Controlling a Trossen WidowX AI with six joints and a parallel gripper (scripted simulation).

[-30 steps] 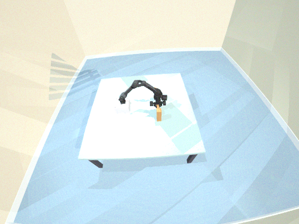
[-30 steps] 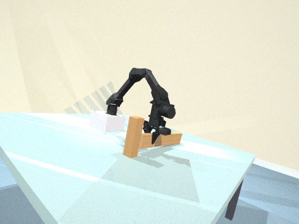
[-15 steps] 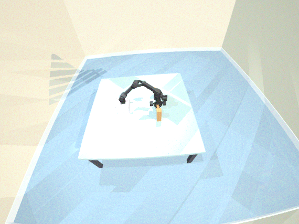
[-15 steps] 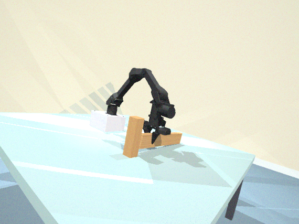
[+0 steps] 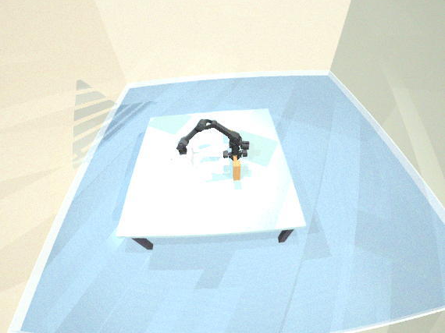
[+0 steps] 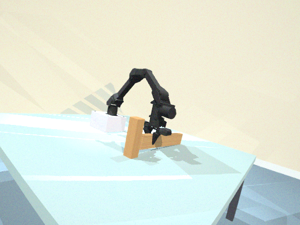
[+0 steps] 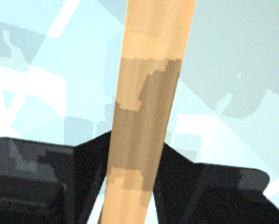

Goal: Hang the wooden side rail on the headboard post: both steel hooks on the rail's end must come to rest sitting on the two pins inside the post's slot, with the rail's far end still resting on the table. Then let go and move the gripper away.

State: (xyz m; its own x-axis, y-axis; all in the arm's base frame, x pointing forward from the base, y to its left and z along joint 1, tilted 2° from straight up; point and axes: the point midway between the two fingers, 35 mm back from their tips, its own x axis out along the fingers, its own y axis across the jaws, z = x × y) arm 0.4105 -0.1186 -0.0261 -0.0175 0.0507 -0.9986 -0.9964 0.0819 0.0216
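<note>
My gripper tip is now 10 mm past the wooden headboard post, 140 mm to the left of it and 40 mm below it.
</note>
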